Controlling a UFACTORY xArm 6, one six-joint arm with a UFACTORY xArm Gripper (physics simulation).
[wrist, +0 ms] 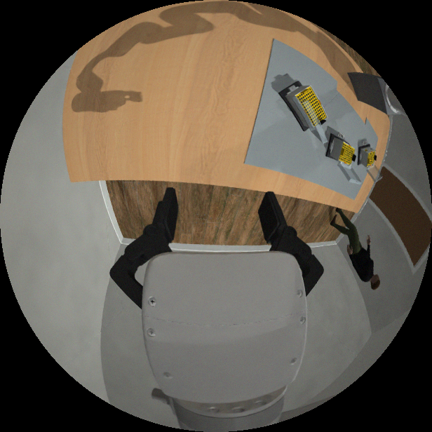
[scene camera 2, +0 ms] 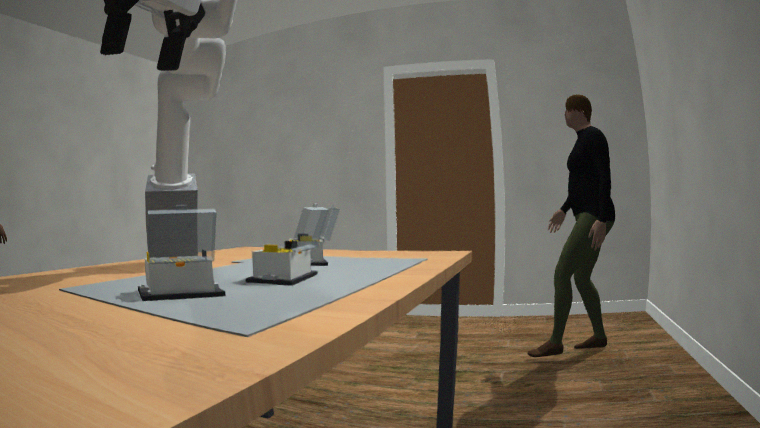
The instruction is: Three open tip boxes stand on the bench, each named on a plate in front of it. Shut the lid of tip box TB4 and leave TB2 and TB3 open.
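Frame: origin at the arm's base, x down, y back, z left, level; metres.
Seen in the pictures: gripper, fingertip midpoint: [scene camera 2: 141,62]; arm's base at its link origin: [scene camera 2: 171,181].
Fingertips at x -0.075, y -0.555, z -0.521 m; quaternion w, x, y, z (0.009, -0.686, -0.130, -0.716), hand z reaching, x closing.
Note:
Offsets run from my fingertips to a thing's top centre. "*": to the spot under its first point. Level surfaces: height alone.
Three pale tip boxes with yellow tip racks stand open on the bench @[dx +0.302 m] [scene camera 2: 79,340] [wrist: 200,125]. The nearest box @[dy +0.236, dx +0.233, dz +0.261 m] [scene camera 2: 180,277] [wrist: 309,107] has a clear lid @[* dy +0.159, dx +0.190, dz +0.217 m] [scene camera 2: 183,233] standing upright in the scene view. The middle box @[dy +0.185, dx +0.233, dz +0.518 m] [scene camera 2: 281,265] [wrist: 340,149] has its clear lid [wrist: 350,172] swung out to one side. The farthest box @[dy +0.295, dx +0.233, dz +0.784 m] [scene camera 2: 317,253] [wrist: 368,157] has a raised, tilted clear lid @[* dy +0.096, dx +0.185, dz +0.538 m] [scene camera 2: 316,223]. The name plates are not readable, so I cannot tell which box is TB4. My gripper [scene camera 2: 142,61] [wrist: 220,198] is open and empty, high above bench level and well apart from the boxes.
The boxes stand on a grey-blue mat @[dx +0.299 m] [scene camera 2: 329,287] [wrist: 275,140]. The arm's grey base [scene camera 2: 171,199] [wrist: 367,92] stands behind them. A person in black [scene camera 2: 589,170] [wrist: 361,262] stands beyond the bench, near a brown door [scene camera 2: 441,186] [wrist: 407,220]. Another person's hand [scene camera 2: 2,235] shows at the left edge.

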